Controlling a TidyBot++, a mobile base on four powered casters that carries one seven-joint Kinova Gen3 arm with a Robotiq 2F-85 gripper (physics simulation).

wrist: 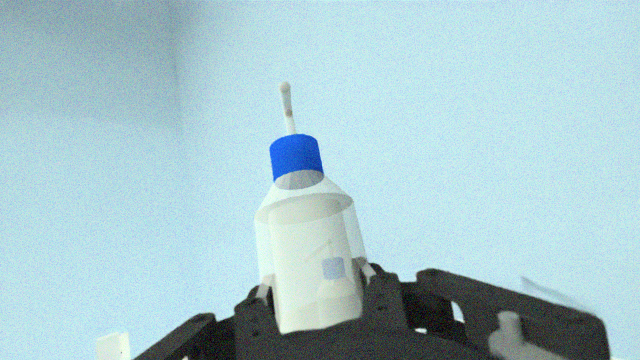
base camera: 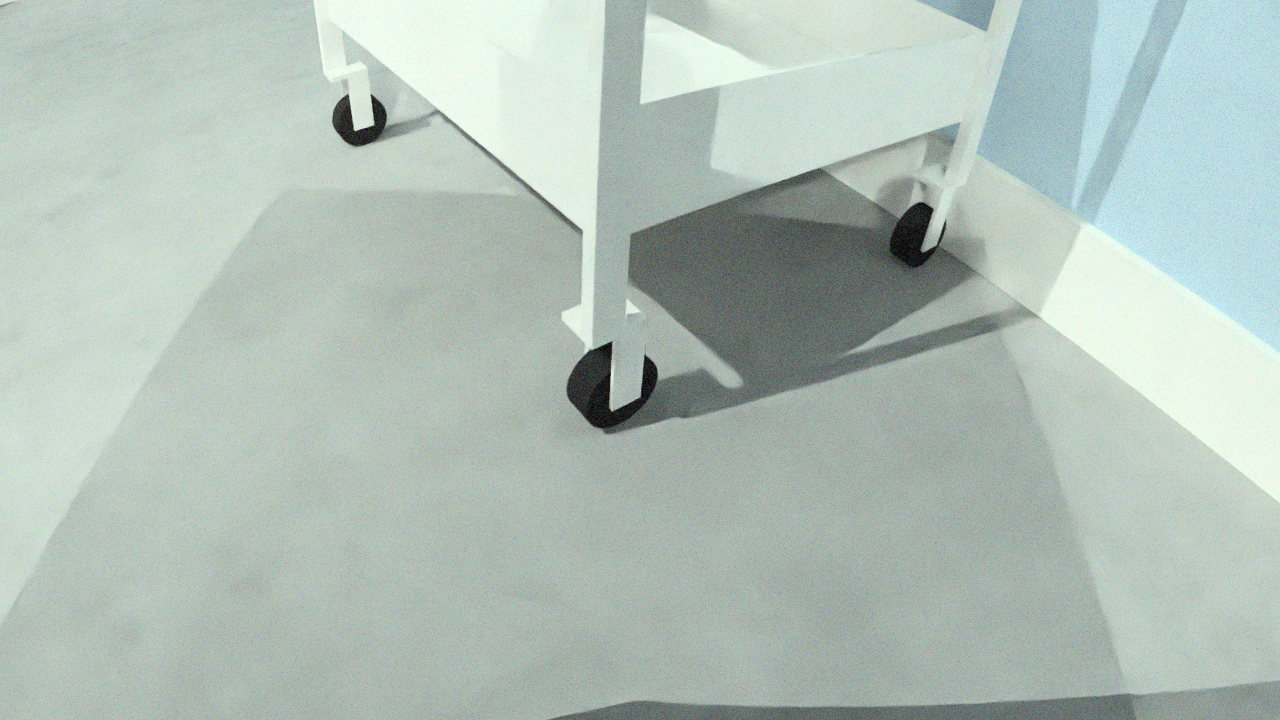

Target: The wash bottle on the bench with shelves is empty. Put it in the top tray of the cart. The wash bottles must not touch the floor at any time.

my gripper: wrist 316, 282; not seen in the base camera view (out of frame)
white wash bottle: wrist 310, 249; not seen in the base camera view (out of frame)
